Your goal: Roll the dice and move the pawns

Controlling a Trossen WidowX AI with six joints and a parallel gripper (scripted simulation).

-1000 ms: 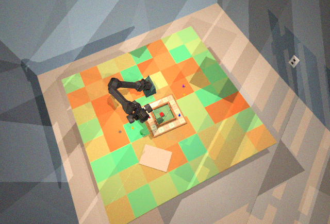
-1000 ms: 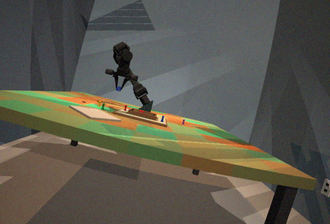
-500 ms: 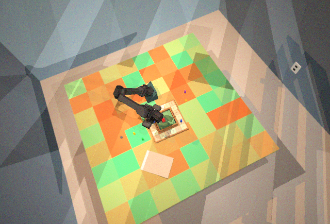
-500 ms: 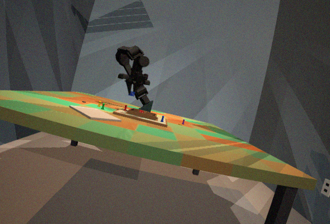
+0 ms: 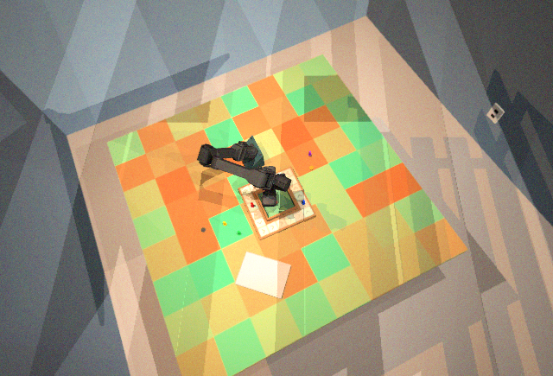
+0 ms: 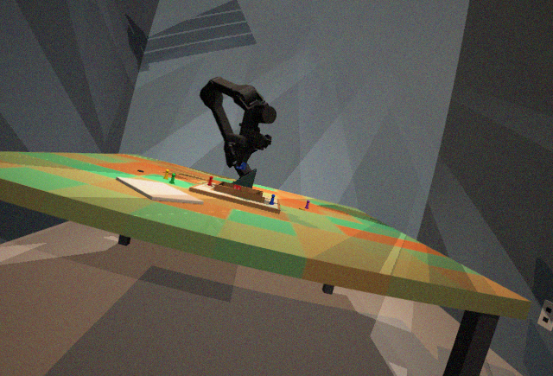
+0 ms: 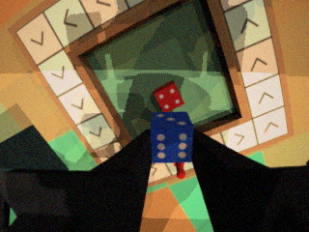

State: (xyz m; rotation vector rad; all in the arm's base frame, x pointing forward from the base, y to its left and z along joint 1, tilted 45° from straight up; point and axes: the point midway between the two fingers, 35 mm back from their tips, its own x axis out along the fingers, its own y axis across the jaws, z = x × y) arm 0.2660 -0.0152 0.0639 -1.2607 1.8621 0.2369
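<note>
Right now the red pawn is 90 mm to the right of my gripper tip, 80 mm below it and 40 mm behind it. Round my gripper tip: yellow pawn 240 mm to the right, 90 mm below, 40 mm behind; blue pawn 120 mm to the left, 90 mm ahead, 80 mm below; green pawn 210 mm to the right, 90 mm below, 40 mm ahead.
</note>
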